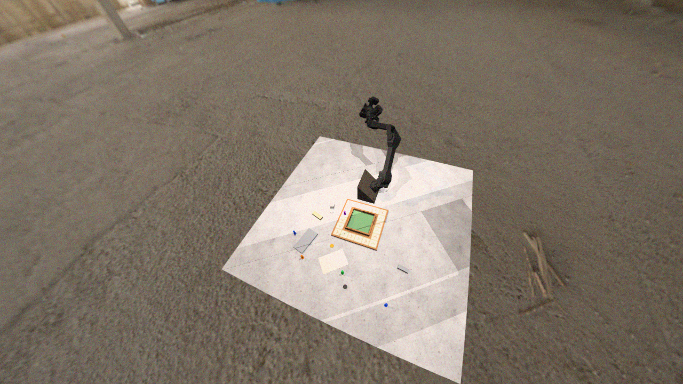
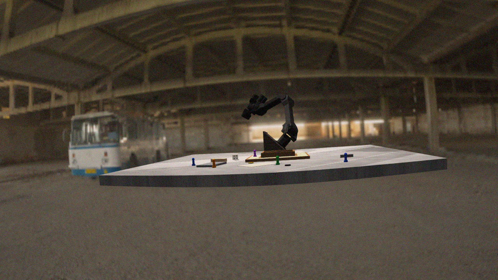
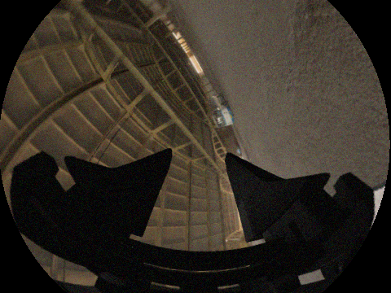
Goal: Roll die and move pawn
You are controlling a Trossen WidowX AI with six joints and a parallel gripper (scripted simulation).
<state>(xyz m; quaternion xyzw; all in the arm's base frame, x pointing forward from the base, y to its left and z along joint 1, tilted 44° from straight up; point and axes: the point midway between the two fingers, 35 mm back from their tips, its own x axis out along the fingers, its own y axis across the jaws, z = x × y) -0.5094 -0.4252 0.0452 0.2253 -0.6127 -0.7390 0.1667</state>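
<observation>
My gripper tip is 810 mm short of the white die, 320 mm above it and 90 mm to the right of it. The rest, counted from my gripper tip: green tray (840 mm ahead, 330 mm below, 320 mm to the left); then purple pawn (830 mm ahead, 310 mm below, 200 mm to the left); then tan block (910 mm ahead, 330 mm below, 40 mm to the left).
</observation>
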